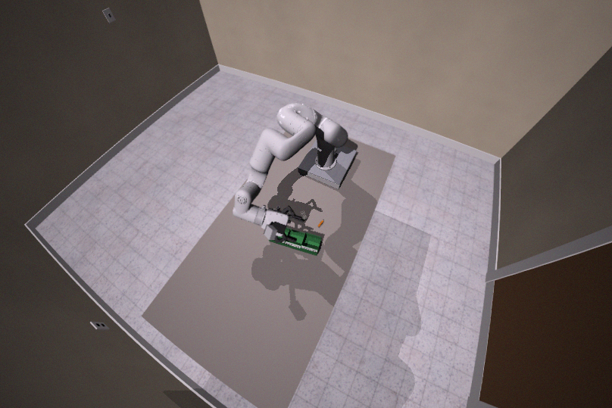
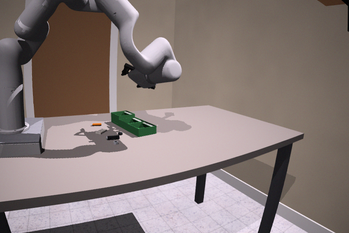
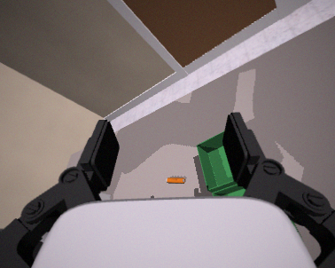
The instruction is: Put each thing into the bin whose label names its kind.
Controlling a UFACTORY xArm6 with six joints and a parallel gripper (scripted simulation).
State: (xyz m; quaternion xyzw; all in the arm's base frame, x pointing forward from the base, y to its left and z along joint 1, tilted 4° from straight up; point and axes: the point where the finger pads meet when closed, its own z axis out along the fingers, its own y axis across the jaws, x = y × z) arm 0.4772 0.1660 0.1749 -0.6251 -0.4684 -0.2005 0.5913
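My hand is 10 mm past the green three-bin tray, 30 mm to the left of it and 190 mm above it. The rest, counted from my hand: white domino 150 mm behind, 80 mm to the right, 200 mm below; black nut 70 mm behind, 120 mm to the right, 210 mm below; orange battery 160 mm behind, 20 mm to the left, 200 mm below.
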